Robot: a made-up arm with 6 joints. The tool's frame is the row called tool.
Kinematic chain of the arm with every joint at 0, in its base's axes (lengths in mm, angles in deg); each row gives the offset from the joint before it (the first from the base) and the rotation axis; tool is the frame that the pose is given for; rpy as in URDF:
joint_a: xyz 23 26 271 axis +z
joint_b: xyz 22 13 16 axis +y
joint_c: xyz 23 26 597 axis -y
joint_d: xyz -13 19 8 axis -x
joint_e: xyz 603 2 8 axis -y
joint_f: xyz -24 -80 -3 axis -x
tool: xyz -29 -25 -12 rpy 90 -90 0
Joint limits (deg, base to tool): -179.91..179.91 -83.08..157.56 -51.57..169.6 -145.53..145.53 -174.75..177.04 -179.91..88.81
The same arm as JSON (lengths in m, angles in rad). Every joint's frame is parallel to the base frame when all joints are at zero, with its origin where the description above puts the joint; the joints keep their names.
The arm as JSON. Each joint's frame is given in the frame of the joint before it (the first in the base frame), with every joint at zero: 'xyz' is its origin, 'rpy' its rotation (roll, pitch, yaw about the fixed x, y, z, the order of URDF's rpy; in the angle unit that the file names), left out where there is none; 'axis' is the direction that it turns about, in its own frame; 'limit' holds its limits. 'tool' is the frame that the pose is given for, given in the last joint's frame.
{
  "units": {
    "length": "m",
    "angle": "rad"
  },
  "joints": [
    {
      "name": "joint_a",
      "type": "revolute",
      "origin": {
        "xyz": [
          0.023,
          0.026,
          0.271
        ]
      },
      "axis": [
        0.0,
        0.0,
        1.0
      ],
      "limit": {
        "lower": -3.14,
        "upper": 3.14
      }
    },
    {
      "name": "joint_b",
      "type": "revolute",
      "origin": {
        "xyz": [
          0.022,
          0.013,
          0.016
        ]
      },
      "axis": [
        0.0,
        1.0,
        0.0
      ],
      "limit": {
        "lower": -1.45,
        "upper": 2.7499
      }
    },
    {
      "name": "joint_c",
      "type": "revolute",
      "origin": {
        "xyz": [
          0.023,
          0.026,
          0.597
        ]
      },
      "axis": [
        0.0,
        -1.0,
        0.0
      ],
      "limit": {
        "lower": -0.9001,
        "upper": 2.9601
      }
    },
    {
      "name": "joint_d",
      "type": "revolute",
      "origin": {
        "xyz": [
          -0.013,
          0.019,
          0.008
        ]
      },
      "axis": [
        -1.0,
        0.0,
        0.0
      ],
      "limit": {
        "lower": -2.54,
        "upper": 2.54
      }
    },
    {
      "name": "joint_e",
      "type": "revolute",
      "origin": {
        "xyz": [
          0.603,
          0.002,
          0.008
        ]
      },
      "axis": [
        0.0,
        -1.0,
        0.0
      ],
      "limit": {
        "lower": -3.05,
        "upper": 3.0899
      }
    },
    {
      "name": "joint_f",
      "type": "revolute",
      "origin": {
        "xyz": [
          -0.024,
          -0.08,
          -0.003
        ]
      },
      "axis": [
        -1.0,
        0.0,
        0.0
      ],
      "limit": {
        "lower": -3.14,
        "upper": 1.55
      }
    }
  ],
  "tool": {
    "origin": {
      "xyz": [
        -0.029,
        -0.025,
        -0.012
      ],
      "rpy": [
        1.5708,
        -1.5708,
        0.0
      ]
    }
  }
}

